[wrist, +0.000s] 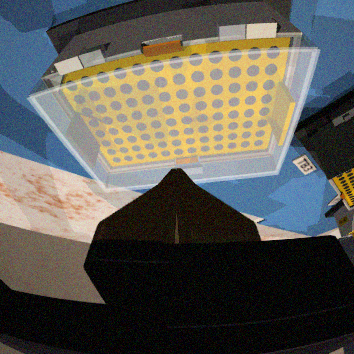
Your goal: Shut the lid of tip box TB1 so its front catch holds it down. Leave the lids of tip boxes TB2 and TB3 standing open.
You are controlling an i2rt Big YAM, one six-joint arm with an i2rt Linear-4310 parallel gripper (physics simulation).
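Places are measured from the arm's base along level axes (x ahead, y left, z up), in millimetres.
Pixels of known places: gripper, fingertip midpoint: (176,176).
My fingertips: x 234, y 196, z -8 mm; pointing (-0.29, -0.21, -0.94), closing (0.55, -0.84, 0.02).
Note:
Behind a point stands the place of what it marks.
A tip box with a yellow rack (187,107) @[x 280, y 220, z -9 mm] full of round grey holes fills the upper half of the wrist view; its label does not show. Its clear lid (299,112) @[x 309, y 176, z -9 mm] spreads over the rack. A small orange piece (186,160) and a pale tab show at the near edge; whether the catch holds the lid cannot be told. My gripper (176,176) @[x 234, y 196, z -8 mm] is shut and empty, its tip at the lid's near edge in the view; contact is unclear. At the right, part of tip box TB3 (345,187) @[x 285, y 14, z -29 mm] shows beside its label (304,164) @[x 249, y 6, z -85 mm]; its lid's state is unclear. TB2 cannot be identified.
A dark grey panel (200,22) @[x 305, y 227, z -46 mm] with an orange piece (162,46) @[x 293, y 240, z -23 mm] and pale blocks (261,30) @[x 321, y 213, z -21 mm] lies along the far side of the near box. A dark panel (327,137) @[x 298, y 59, z -66 mm] stands by TB3. A blue surface (260,202) @[x 144, y -34, z -87 mm] and a pale marbled surface (50,200) @[x -44, y 271, z -90 mm] lie around the boxes.

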